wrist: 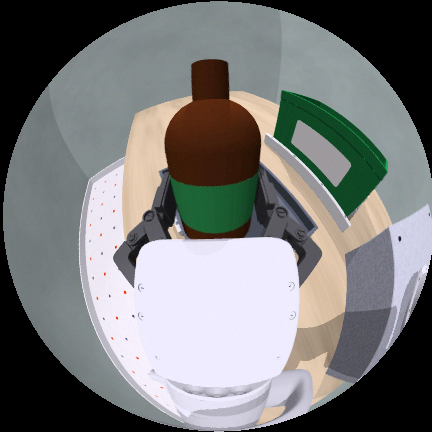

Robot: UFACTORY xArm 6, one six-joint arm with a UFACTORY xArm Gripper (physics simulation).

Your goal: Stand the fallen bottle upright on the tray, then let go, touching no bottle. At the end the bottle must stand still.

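Frame: origin at the arm's base, x ahead, y left, z up, level; millimetres.
Where they show: gripper, between the fingertips: (214, 179).
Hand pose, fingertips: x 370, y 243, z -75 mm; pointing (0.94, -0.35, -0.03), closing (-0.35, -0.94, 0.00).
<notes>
Each offset is from my fingertips to the top centre of the thing. "spot": to the spot under its first point.
The brown bottle {3 mm ahead, 1 mm right, 109 mm up} (212, 145) with a green label stands about upright in the wrist view, its neck towards the top. Its lower end is hidden behind the white gripper housing. My gripper (214, 179) has its two dark fingers on either side of the label, against the bottle, and is shut on it. The blue-grey tray {spot: 22 mm back, 139 mm right, 90 mm down} (296, 204) shows behind and to the right of the bottle's lower part. Whether the bottle's base rests on the tray cannot be seen.
A green crate {46 mm ahead, 329 mm right, 63 mm up} (357, 185) stands at the right behind a thin white strip {spot: 25 mm ahead, 227 mm right, 85 mm down} (310, 174). A white dotted board (102, 250) lies at the left. A white mug (220, 410) is at the bottom. A dark grey surface (367, 280) is at the right.
</notes>
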